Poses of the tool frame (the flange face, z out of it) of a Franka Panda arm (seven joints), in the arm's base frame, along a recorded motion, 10 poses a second.
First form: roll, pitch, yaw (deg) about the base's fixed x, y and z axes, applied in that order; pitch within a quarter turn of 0, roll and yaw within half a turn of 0; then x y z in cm.
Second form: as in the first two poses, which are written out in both.
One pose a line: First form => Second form
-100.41 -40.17 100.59 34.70 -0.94 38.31 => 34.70 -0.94 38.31 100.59 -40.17 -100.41
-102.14 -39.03 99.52 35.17 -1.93 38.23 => 35.17 -1.93 38.23 99.52 -39.03 -102.14
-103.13 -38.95 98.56 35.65 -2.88 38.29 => 35.65 -2.88 38.29 98.56 -38.95 -103.13
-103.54 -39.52 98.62 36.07 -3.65 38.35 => 36.07 -3.65 38.35 98.62 -39.52 -103.54
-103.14 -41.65 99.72 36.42 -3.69 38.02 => 36.42 -3.69 38.02 99.72 -41.65 -103.14
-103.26 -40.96 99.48 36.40 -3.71 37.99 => 36.40 -3.71 37.99 99.48 -40.96 -103.26
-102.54 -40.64 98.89 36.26 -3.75 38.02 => 36.26 -3.75 38.02 98.89 -40.64 -102.54
